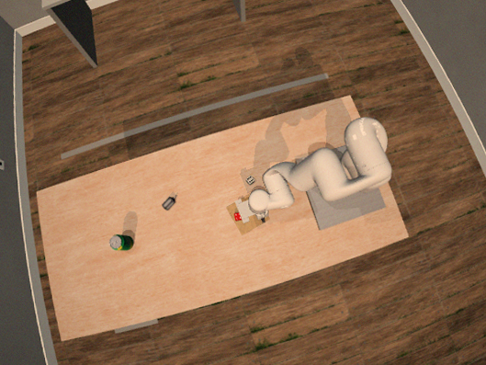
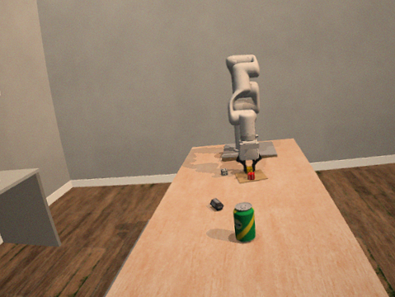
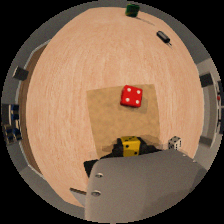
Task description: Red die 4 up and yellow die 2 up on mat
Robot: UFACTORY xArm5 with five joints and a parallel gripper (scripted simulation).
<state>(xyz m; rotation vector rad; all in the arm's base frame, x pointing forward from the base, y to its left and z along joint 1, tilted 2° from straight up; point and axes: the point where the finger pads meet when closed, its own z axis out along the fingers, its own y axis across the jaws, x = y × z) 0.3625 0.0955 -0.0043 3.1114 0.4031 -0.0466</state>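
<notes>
Now: the yellow die 10 mm below my hand. The rest, counted from my hand: brown mat 40 mm ahead, 10 mm to the left, 20 mm below; white die 10 mm ahead, 130 mm to the right, 10 mm below; red die 90 mm ahead, 20 mm to the left, 10 mm below.
</notes>
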